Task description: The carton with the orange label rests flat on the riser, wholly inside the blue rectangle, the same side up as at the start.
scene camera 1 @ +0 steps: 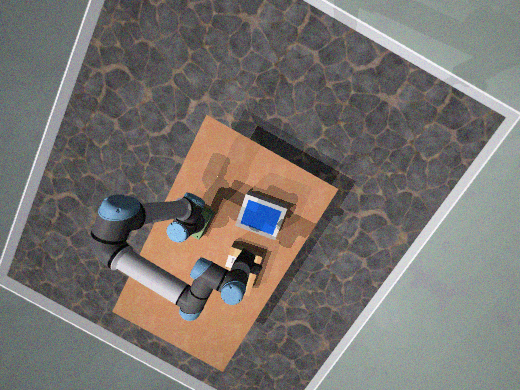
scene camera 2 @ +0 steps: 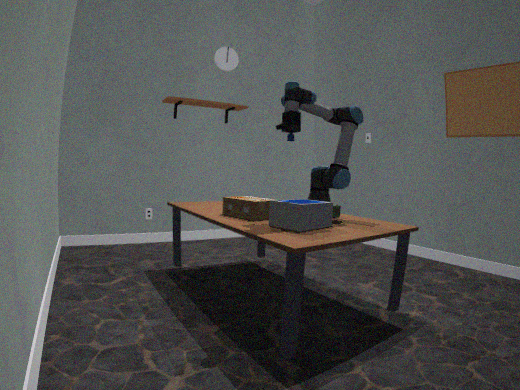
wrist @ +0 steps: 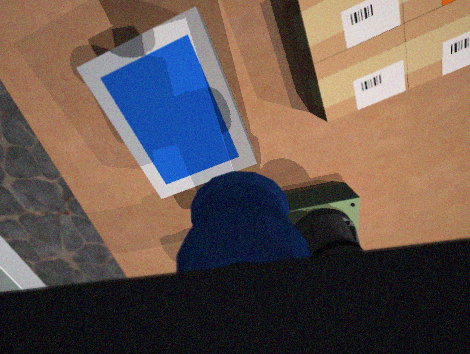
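Seen in the pictures: hand at its tool point: [scene camera 2: 290, 140] [wrist: 240, 216]; arm's base at its link origin: [wrist: 321, 233].
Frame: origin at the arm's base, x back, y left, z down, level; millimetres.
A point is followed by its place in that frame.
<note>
The grey riser [scene camera 1: 239, 224] {x -248, y 167, z -50 mm} [scene camera 2: 300, 216] {x -422, y 397, z 3 mm} [wrist: 116, 115] {x -348, y 367, z -49 mm} stands on the table with a blue rectangle [scene camera 1: 261, 216] {x -327, y 280, z -49 mm} [scene camera 2: 302, 202] {x -358, y 318, z -49 mm} [wrist: 165, 110] {x -345, y 285, z -49 mm} on its top; no carton lies on it. Tan cartons [scene camera 2: 245, 207] {x -497, y -5, z 10 mm} stand packed side by side beside the riser. The carton with the orange label [wrist: 425, 8] {x -433, y -121, z -29 mm} shows partly at the wrist view's top right, its label cut by the frame edge; the arm hides that label in scene camera 1. My gripper [scene camera 2: 291, 136] [wrist: 240, 215], a dark blue suction cup, hangs high above the table, open, with nothing on it. The arm hides the cup in scene camera 1.
Cartons with white barcode labels [wrist: 367, 37] {x -406, y -41, z -29 mm} [wrist: 379, 97] {x -315, y -74, z -29 mm} [wrist: 457, 65] {x -349, y -192, z -29 mm} adjoin the orange-labelled one. A green block [scene camera 1: 201, 231] {x -80, y -24, z -1 mm} [scene camera 2: 336, 211] {x 71, y 91, z 36 mm} [wrist: 353, 212] {x -54, y -73, z 0 mm} stands by the arm's base. A wall shelf [scene camera 2: 205, 104] hangs behind the wooden table [scene camera 1: 170, 345] {x -330, y -905, z 69 mm} [scene camera 2: 370, 231] {x -100, y 538, z 71 mm}.
</note>
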